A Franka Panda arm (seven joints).
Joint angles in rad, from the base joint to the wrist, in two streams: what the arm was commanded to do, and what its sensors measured. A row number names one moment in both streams.
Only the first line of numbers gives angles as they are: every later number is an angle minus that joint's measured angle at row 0.
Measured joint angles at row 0:
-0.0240, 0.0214, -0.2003, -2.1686, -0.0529, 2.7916, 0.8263
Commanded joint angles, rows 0 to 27:
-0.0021, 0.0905, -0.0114, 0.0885, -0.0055, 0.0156, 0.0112
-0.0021, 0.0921, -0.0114, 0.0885, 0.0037, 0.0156, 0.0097
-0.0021, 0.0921, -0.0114, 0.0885, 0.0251, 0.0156, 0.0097
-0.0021, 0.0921, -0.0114, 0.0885, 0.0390, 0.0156, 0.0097
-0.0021, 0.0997, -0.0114, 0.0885, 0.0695, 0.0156, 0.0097
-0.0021, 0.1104, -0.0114, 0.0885, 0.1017, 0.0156, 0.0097
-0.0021, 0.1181, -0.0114, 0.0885, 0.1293, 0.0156, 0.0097
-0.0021, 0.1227, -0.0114, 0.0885, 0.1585, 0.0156, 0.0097
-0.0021, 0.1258, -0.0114, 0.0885, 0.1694, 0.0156, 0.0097
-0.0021, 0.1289, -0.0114, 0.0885, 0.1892, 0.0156, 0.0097
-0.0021, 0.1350, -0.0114, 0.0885, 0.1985, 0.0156, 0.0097
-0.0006, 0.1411, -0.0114, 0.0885, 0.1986, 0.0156, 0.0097
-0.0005, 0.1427, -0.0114, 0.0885, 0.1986, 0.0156, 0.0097
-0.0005, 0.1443, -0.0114, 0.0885, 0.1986, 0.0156, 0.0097
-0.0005, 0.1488, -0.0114, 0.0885, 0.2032, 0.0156, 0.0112
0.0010, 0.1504, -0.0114, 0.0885, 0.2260, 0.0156, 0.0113
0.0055, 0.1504, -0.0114, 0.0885, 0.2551, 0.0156, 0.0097
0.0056, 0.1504, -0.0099, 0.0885, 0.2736, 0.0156, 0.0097
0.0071, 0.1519, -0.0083, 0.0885, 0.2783, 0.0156, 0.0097
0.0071, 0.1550, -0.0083, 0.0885, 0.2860, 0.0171, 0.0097
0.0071, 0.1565, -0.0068, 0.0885, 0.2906, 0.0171, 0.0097
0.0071, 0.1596, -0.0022, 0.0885, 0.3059, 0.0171, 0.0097
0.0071, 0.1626, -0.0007, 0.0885, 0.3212, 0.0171, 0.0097
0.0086, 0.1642, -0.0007, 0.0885, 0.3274, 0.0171, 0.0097
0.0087, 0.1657, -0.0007, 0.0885, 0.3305, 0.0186, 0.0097
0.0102, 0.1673, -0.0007, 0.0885, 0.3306, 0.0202, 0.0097
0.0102, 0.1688, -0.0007, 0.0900, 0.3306, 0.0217, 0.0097
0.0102, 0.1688, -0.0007, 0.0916, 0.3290, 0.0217, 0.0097
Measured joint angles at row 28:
0.0088, 0.1557, -0.0082, 0.0774, 0.3086, 0.0036, 0.0064
